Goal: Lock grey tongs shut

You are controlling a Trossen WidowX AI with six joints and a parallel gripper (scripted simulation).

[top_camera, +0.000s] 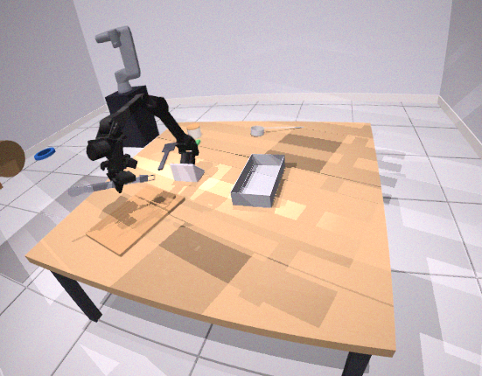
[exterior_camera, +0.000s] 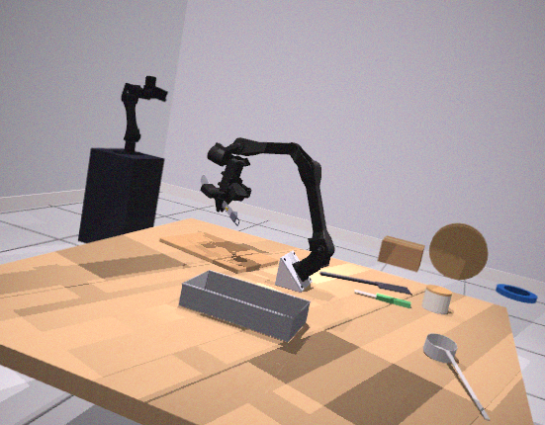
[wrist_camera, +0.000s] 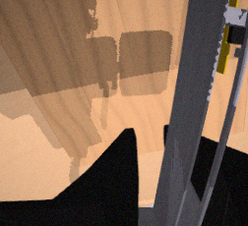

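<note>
The wooden board lies 30 mm to the left of my gripper tip and 140 mm below it. From my gripper tip the other things lie so: black spatula (170 mm behind, 550 mm to the left, 140 mm below); green-handled tool (30 mm behind, 600 mm to the left, 140 mm below); roasting tin (440 mm ahead, 330 mm to the left, 120 mm below).
</note>
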